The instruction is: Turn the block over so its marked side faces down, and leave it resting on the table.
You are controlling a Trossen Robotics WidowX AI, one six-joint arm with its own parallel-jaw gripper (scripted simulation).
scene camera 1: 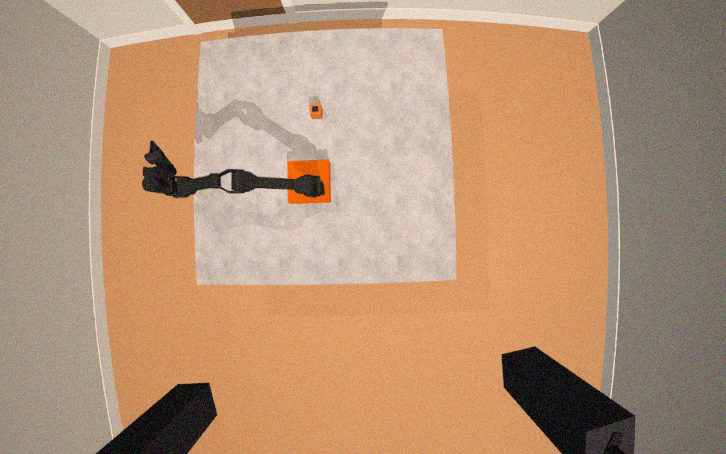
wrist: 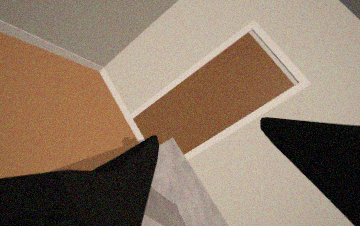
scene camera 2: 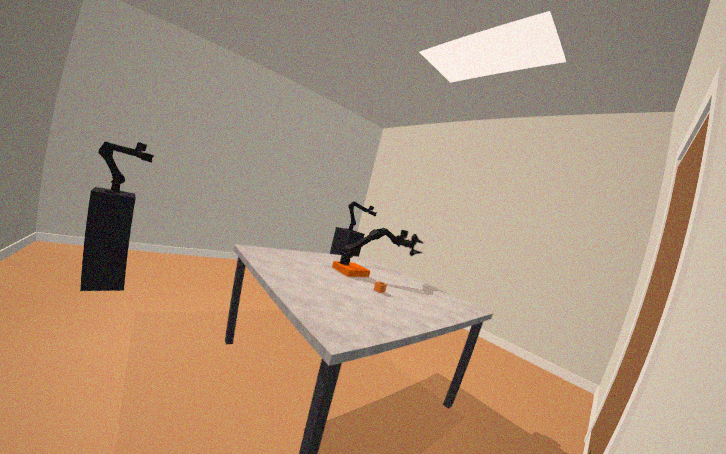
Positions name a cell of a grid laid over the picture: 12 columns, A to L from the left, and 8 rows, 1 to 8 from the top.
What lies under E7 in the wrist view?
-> The gripper.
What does the gripper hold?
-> Nothing.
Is the gripper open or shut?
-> Open.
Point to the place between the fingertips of the gripper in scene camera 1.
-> C3
